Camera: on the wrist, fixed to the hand. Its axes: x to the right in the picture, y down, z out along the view.
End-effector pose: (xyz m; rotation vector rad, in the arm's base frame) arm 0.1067 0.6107 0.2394 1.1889 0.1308 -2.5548
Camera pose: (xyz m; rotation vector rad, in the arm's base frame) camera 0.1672 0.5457 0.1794 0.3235 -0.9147 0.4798
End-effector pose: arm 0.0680 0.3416 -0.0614 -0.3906 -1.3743 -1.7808
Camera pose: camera 0.1283 0.2642 -0.0184 -0.9363 0.4021 0.9445
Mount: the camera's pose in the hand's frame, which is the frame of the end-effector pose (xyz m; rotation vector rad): 0.0251 0.0779 -0.0691 -0.1447 -0.3837 -3.0679
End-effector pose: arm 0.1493 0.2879 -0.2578 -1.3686 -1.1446 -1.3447
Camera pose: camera 0.2122 0.2060 -0.2294 -0.8223 1.3521 0.9244
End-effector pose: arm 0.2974 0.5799 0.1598 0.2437 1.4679 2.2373
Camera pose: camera 0.2276 0.5087 0.1989 -0.9076 0.0710 -0.3973
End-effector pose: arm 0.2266 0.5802 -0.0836 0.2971 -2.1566 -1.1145
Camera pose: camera 0.2618 0.5717 0.0172 -1.8150 -0.1723 0.9632
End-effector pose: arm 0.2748 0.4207 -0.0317 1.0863 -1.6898 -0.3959
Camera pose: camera 0.2982 0.4585 0.0657 -1.8392 -1.0409 1.6846
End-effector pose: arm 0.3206 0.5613 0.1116 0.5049 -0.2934 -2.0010
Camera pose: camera 0.4041 0.5037 0.0771 0.0022 -0.3855 1.1745
